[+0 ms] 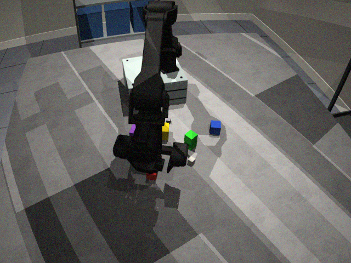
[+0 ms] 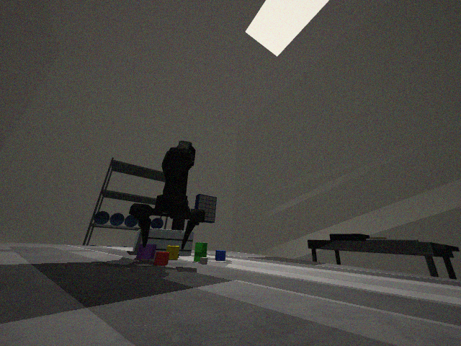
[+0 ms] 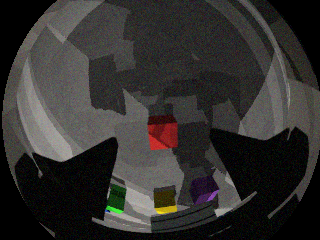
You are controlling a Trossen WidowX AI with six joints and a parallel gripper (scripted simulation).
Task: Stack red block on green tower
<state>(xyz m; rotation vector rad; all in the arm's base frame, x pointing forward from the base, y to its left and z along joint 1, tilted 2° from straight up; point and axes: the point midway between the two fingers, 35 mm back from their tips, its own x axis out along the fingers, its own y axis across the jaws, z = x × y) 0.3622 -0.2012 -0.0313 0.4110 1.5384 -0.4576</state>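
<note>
My gripper tip is 2 cm above the red block. Round my gripper tip: green block 15 cm to the left, 6 cm behind; small white cube 13 cm to the left, 3 cm below, 1 cm behind; purple block 16 cm behind, 2 cm below, 1 cm to the left.
</note>
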